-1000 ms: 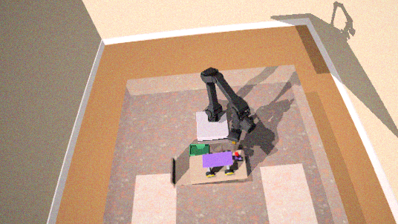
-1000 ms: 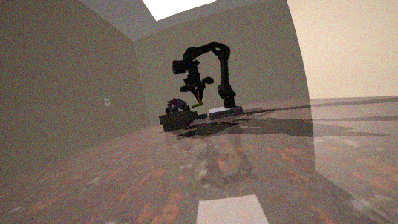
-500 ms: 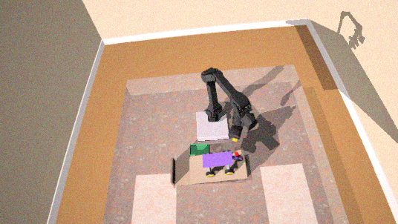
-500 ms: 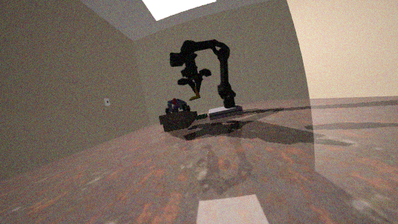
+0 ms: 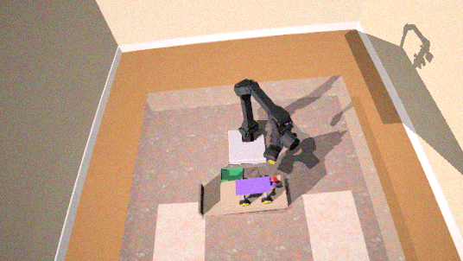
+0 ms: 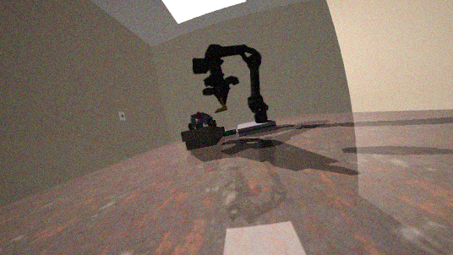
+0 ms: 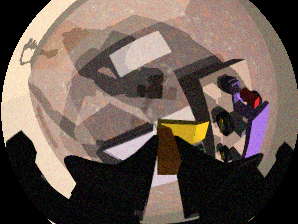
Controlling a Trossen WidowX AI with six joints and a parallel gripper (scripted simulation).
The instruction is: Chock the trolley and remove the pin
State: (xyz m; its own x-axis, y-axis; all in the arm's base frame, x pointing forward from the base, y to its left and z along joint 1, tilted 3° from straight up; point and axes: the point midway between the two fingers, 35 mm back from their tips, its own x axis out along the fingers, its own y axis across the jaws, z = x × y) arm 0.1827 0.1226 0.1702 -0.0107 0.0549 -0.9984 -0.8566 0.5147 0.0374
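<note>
Now: the yellow chock 2 cm ahead of my gripper tip, 1 cm to the right of it and 1 cm below it. Also, from my gripper tip: purple trolley (16 cm ahead, 12 cm to the right, 6 cm below); then ramp (16 cm ahead, 13 cm to the right, 13 cm below); then red-headed stop pin (14 cm ahead, 4 cm below, 2 cm to the right).
</note>
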